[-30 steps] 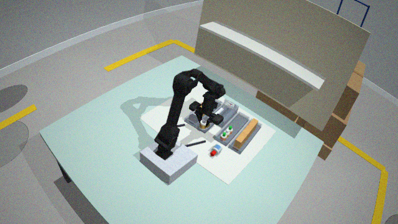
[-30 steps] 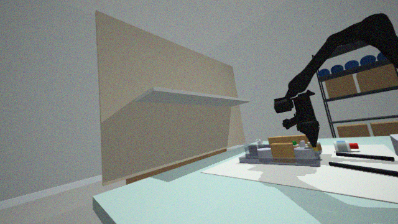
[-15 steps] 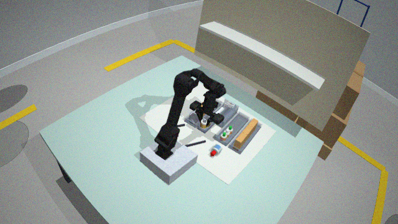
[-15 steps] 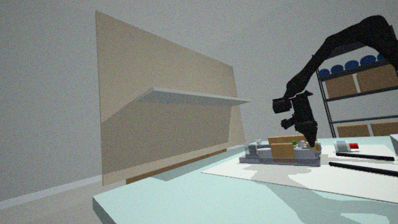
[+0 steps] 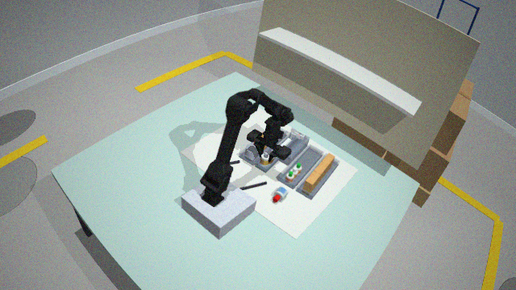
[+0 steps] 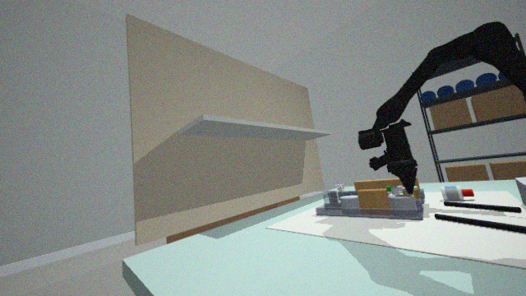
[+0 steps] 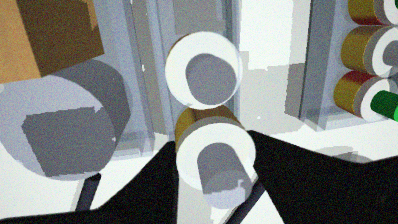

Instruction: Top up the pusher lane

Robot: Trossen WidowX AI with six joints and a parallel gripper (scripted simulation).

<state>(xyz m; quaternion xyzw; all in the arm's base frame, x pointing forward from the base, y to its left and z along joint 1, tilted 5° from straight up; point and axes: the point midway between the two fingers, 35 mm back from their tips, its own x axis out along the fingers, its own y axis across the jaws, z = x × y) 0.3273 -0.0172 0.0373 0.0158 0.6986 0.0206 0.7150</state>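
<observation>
The pusher plate is 15 cm ahead of my gripper tip and 3 cm to the right of it. Also, from my gripper tip: shelf (51 cm ahead, 32 cm above, 5 cm to the right).
</observation>
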